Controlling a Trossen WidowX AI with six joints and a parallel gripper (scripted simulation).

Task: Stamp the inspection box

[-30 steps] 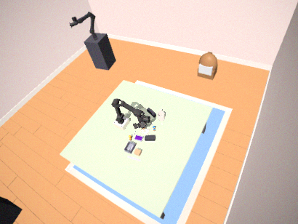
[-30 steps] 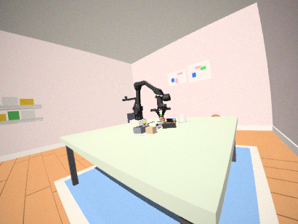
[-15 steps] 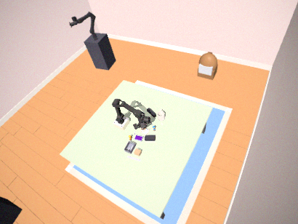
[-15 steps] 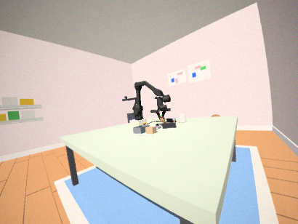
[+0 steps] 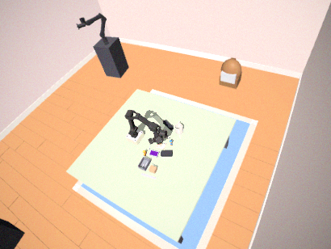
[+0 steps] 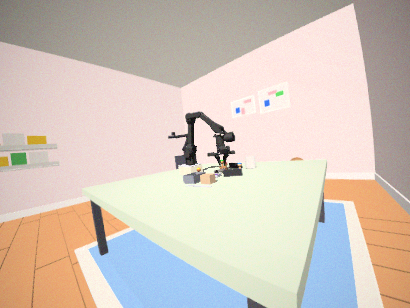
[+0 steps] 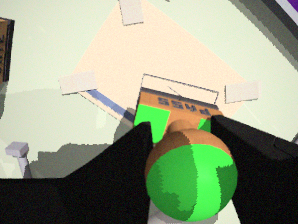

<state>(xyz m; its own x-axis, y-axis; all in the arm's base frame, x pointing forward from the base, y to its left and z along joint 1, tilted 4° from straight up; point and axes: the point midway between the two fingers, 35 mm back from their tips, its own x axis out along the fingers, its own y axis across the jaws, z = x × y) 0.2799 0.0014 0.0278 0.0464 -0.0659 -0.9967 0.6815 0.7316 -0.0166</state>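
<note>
Right now my gripper tip is 5 cm above the pale card and 1 cm short of it. The rest, counted from my gripper tip: red-knobbed stamp 10 cm to the left, 3 cm below, 2 cm behind; purple ink pad 11 cm to the right, 5 cm below, 2 cm behind; green-knobbed stamp right at my gripper tip.
</note>
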